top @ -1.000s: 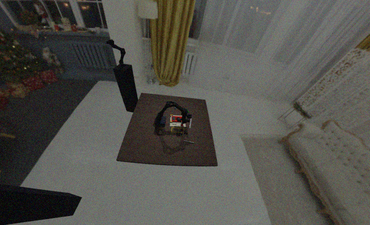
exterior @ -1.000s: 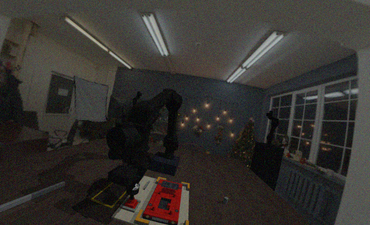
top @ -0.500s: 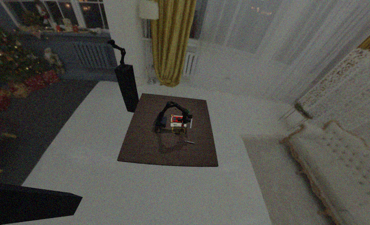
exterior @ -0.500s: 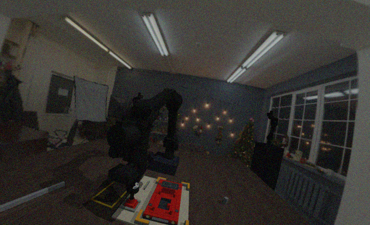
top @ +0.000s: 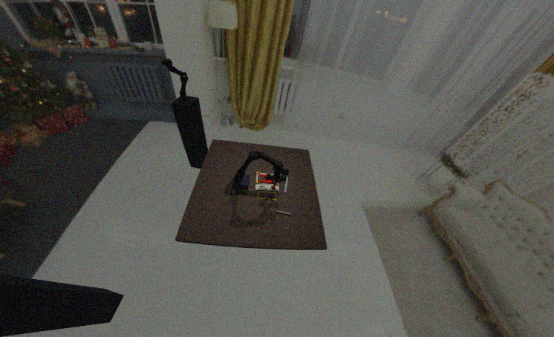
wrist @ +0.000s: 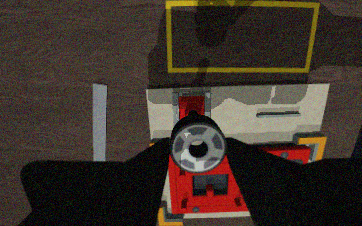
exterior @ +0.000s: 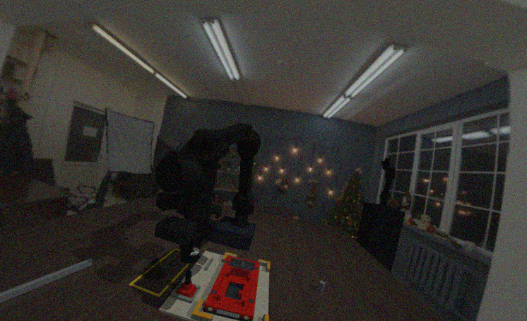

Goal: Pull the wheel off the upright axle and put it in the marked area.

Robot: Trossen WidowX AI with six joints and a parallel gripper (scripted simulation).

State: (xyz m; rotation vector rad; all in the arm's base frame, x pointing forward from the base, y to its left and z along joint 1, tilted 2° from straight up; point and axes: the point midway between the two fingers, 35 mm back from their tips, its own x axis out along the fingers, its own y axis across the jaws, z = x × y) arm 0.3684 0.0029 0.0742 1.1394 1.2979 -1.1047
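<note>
My gripper tip is now 70 mm above the upright axle. The rest, counted from my gripper tip: small grey piece: 330 mm to the left, 170 mm behind, 100 mm below; long grey bar: 260 mm to the right, 130 mm ahead, 100 mm below; wheel: right at my gripper tip.
</note>
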